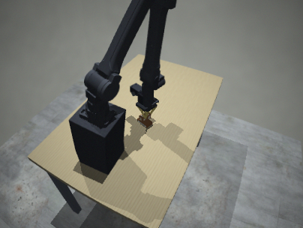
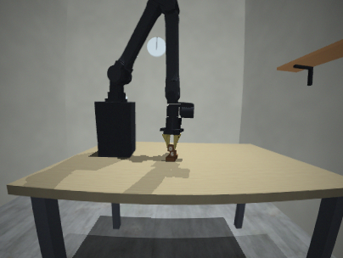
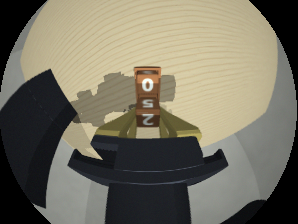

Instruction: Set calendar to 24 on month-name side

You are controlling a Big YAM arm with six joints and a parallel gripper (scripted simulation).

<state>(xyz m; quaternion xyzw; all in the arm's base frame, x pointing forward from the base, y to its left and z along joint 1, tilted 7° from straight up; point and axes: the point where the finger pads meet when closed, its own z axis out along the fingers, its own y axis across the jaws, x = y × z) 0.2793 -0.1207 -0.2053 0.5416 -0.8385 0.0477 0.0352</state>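
Now: the brown digit cube right at my hand. From my hand the other things lie so: brown tray: 10 mm ahead, 20 mm to the left, 50 mm below.
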